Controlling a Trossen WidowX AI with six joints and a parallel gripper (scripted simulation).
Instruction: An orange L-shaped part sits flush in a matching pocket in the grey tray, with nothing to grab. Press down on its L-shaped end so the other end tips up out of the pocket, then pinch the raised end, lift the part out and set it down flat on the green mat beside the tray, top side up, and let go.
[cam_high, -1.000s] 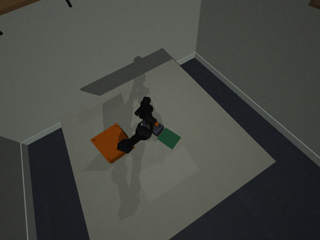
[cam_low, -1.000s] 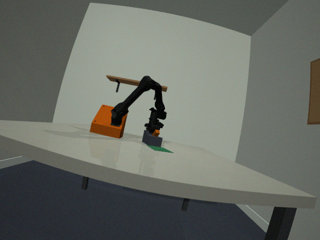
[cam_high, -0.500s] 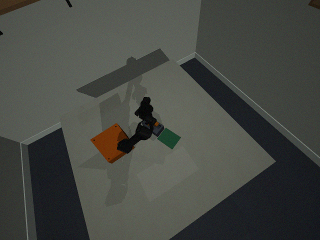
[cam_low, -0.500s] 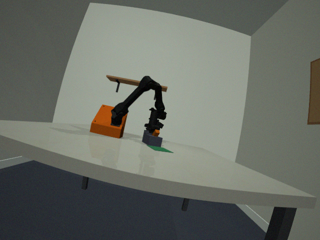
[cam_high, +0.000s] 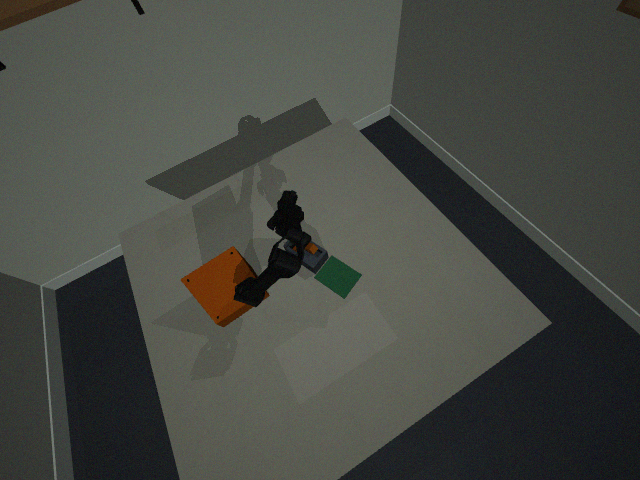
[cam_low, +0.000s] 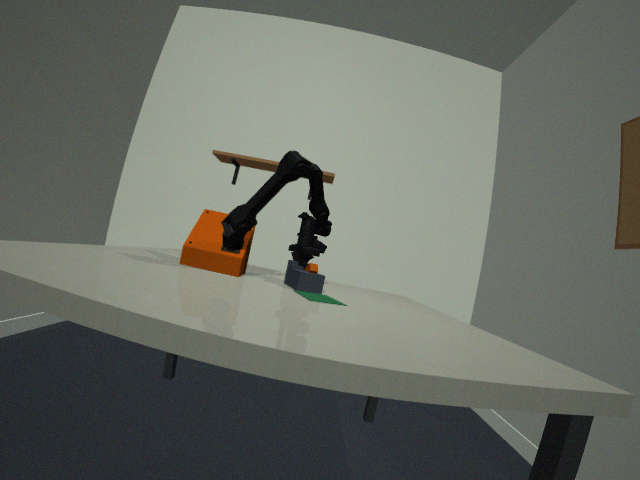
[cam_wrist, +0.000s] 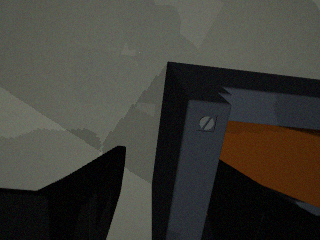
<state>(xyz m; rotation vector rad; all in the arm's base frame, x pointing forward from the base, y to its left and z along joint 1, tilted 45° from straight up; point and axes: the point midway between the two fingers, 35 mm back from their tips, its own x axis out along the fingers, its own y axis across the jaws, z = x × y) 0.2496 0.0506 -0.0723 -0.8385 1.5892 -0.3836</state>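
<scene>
My gripper tip is now 10 mm short of the orange L-shaped part, 50 mm to the left of it and 10 mm above it. Also, from my gripper tip: green mat 60 mm ahead, 220 mm to the right, 60 mm below.
</scene>
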